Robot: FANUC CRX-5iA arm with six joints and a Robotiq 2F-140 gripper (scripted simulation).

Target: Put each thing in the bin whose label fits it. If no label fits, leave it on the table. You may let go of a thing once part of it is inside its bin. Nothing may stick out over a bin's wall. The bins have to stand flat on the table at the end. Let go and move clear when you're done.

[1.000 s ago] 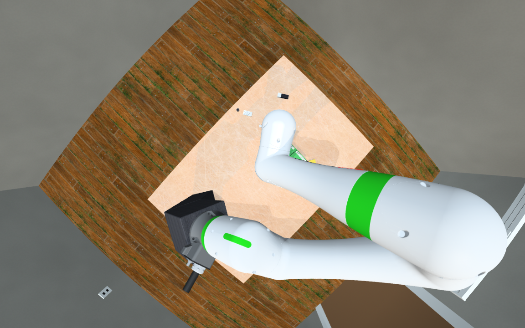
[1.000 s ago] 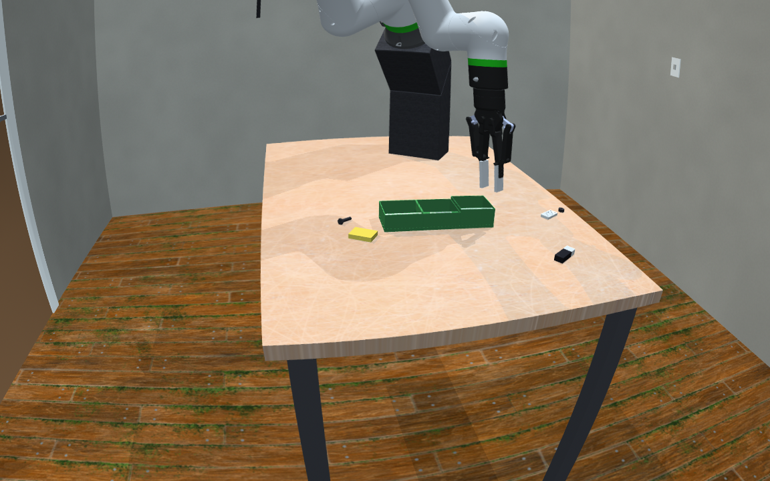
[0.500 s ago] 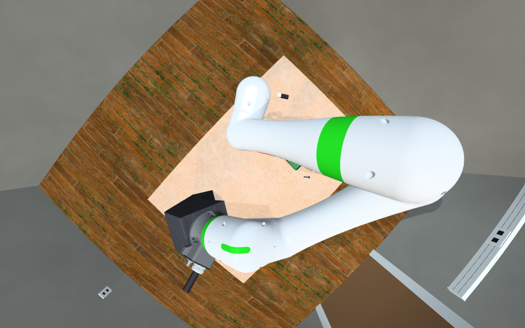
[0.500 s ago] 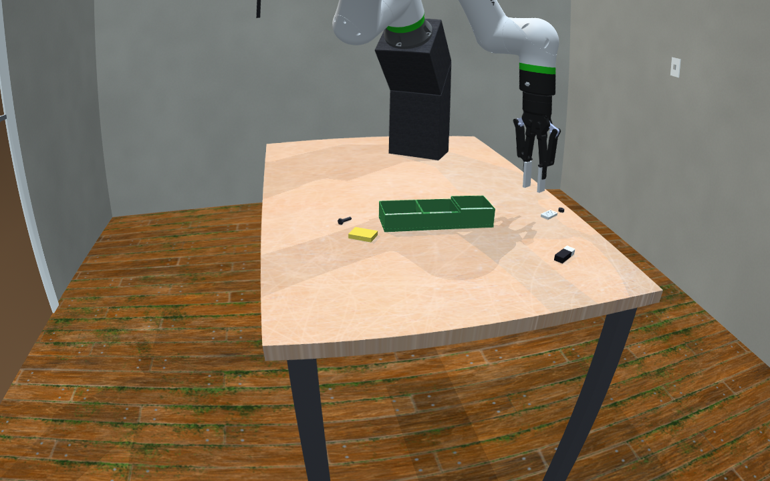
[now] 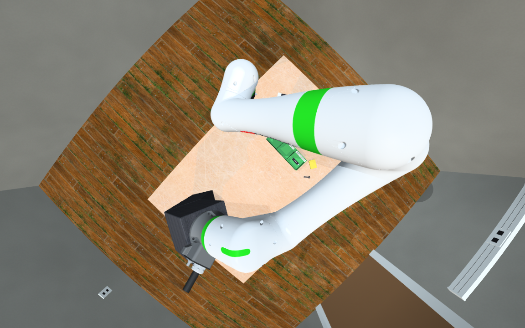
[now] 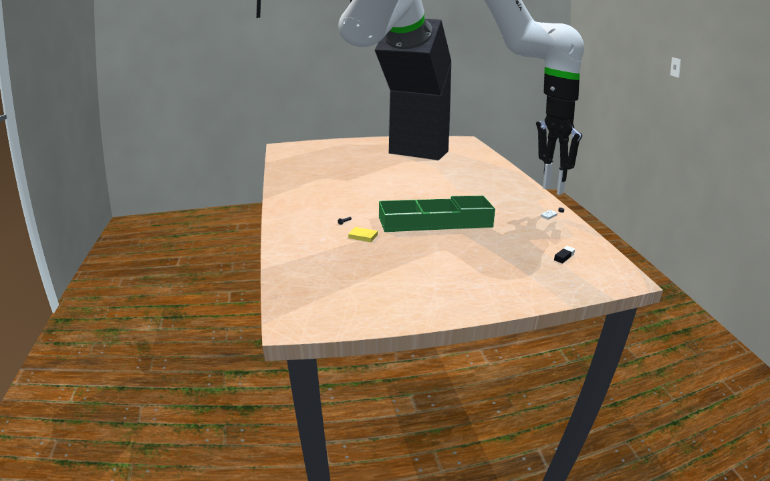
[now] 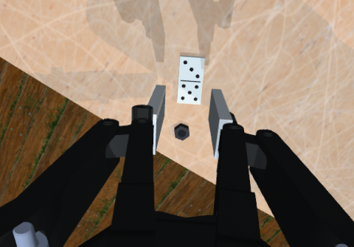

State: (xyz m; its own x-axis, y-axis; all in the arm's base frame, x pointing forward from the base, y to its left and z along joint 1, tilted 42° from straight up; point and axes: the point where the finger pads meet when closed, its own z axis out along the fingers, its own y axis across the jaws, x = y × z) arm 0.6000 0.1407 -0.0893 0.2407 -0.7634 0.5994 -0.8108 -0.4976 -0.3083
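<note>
Now: hand 10 cm above the white domino. From my hand the other things lie so: small black round piece 1 cm behind, 6 cm to the left, 10 cm below; black-and-white eraser 19 cm ahead, 12 cm to the right, 10 cm below; green three-part bin 7 cm behind, 30 cm to the right, 8 cm below.
</note>
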